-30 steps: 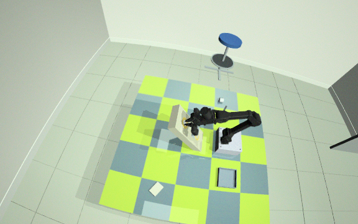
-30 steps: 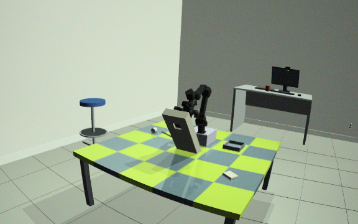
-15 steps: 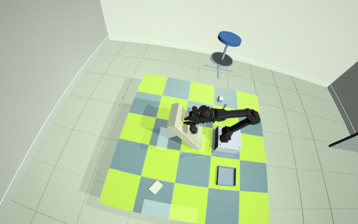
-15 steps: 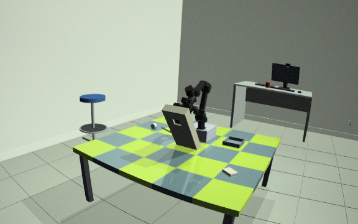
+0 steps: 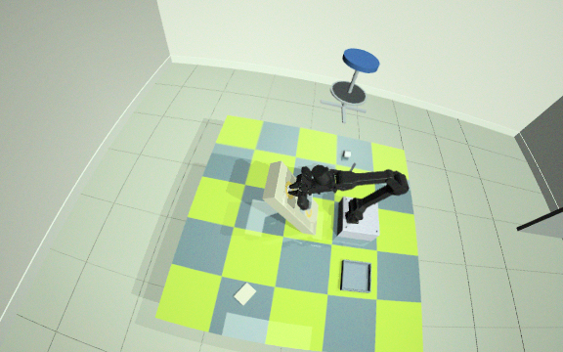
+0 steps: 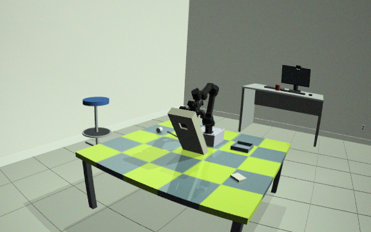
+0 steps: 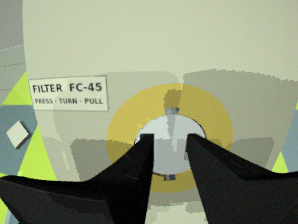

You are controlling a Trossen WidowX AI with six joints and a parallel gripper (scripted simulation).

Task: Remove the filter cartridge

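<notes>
Right now the round white filter cartridge is 10 mm below my gripper tip and 10 mm ahead of it. From my gripper tip the other things lie so: dark grey tray (380 mm behind, 330 mm to the left, 250 mm below); then beige service panel (80 mm below, 40 mm behind, 10 mm to the left); then flat pale block (430 mm to the left, 250 mm below, 160 mm ahead).
</notes>
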